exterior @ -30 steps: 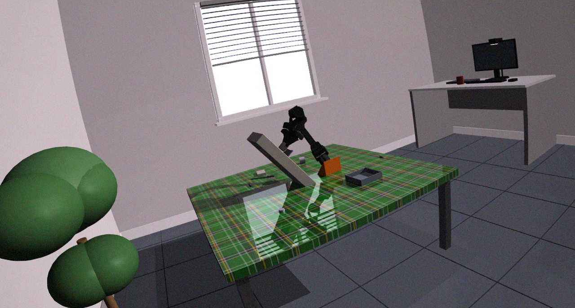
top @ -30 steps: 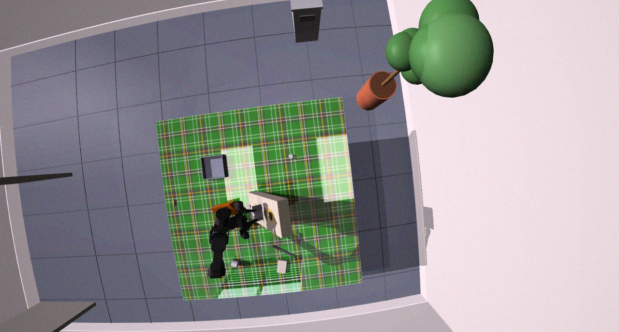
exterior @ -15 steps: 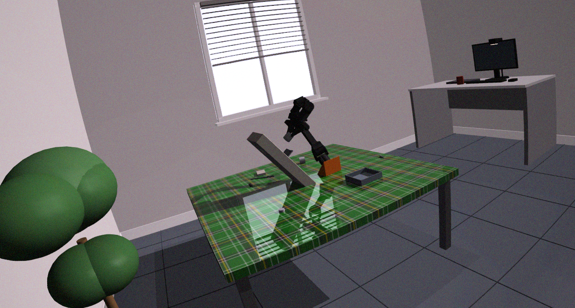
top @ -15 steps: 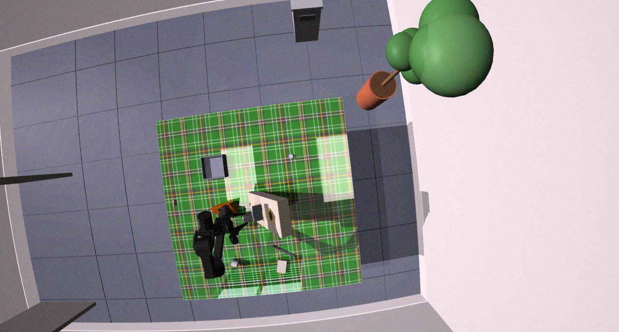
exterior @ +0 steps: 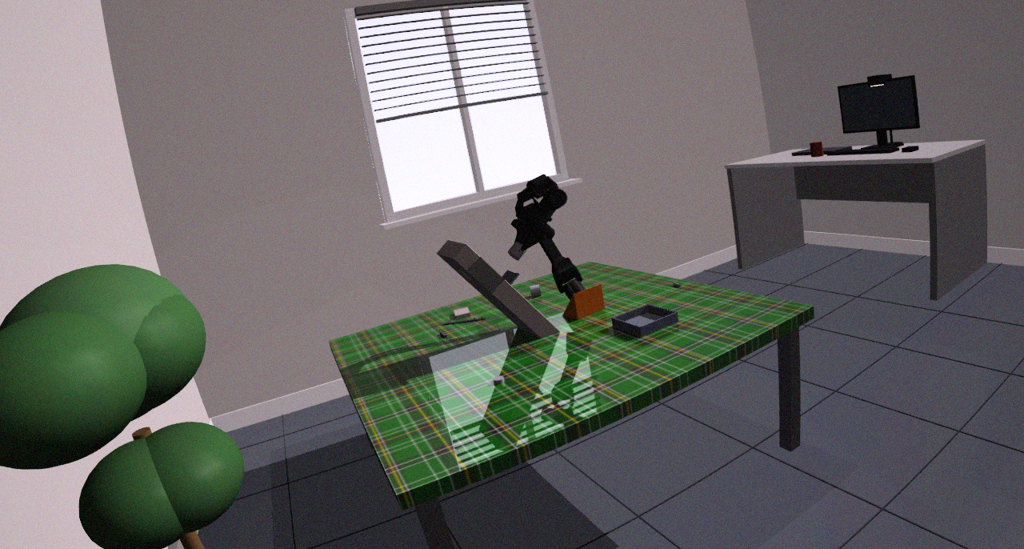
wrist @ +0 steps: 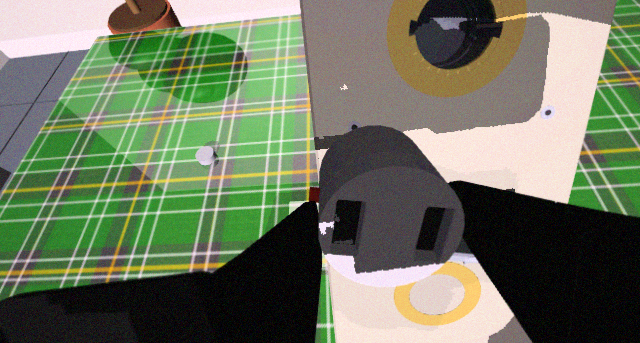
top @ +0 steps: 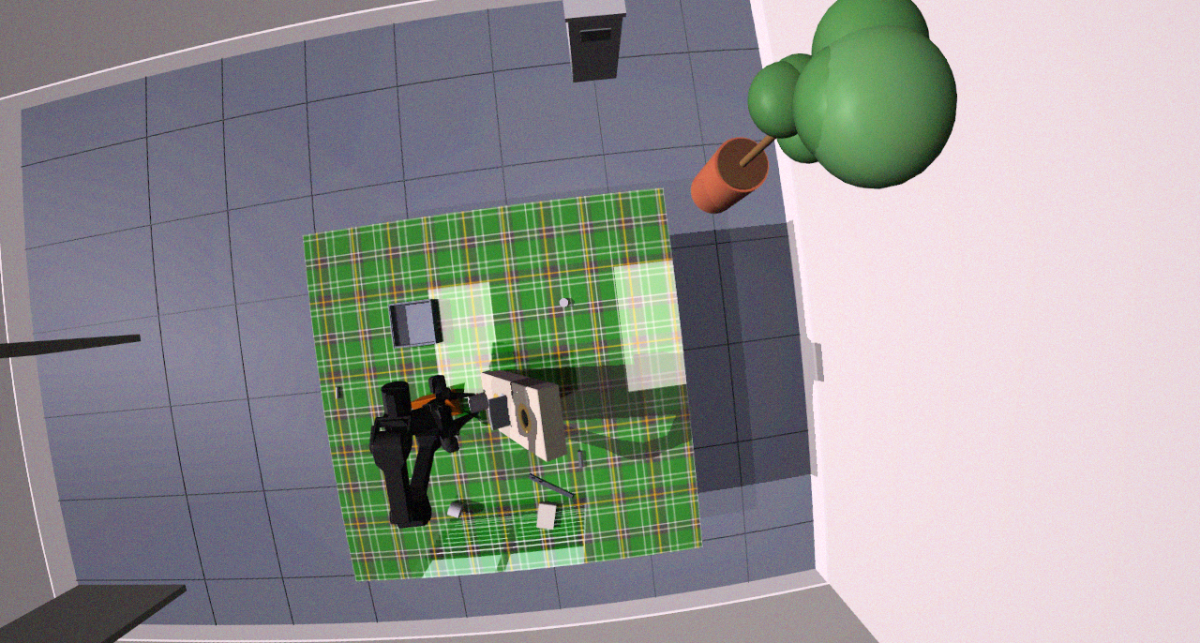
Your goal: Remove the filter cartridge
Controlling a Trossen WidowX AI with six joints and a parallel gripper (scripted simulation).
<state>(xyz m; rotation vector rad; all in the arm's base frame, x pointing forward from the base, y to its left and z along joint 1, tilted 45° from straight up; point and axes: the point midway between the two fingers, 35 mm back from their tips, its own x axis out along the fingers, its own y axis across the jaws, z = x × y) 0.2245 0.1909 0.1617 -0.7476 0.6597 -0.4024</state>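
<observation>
Right now the grey tray is 290 mm below my gripper tip, 270 mm to the left of it and 240 mm behind it. Also, from my gripper tip: round filter cartridge (right at my gripper tip).
</observation>
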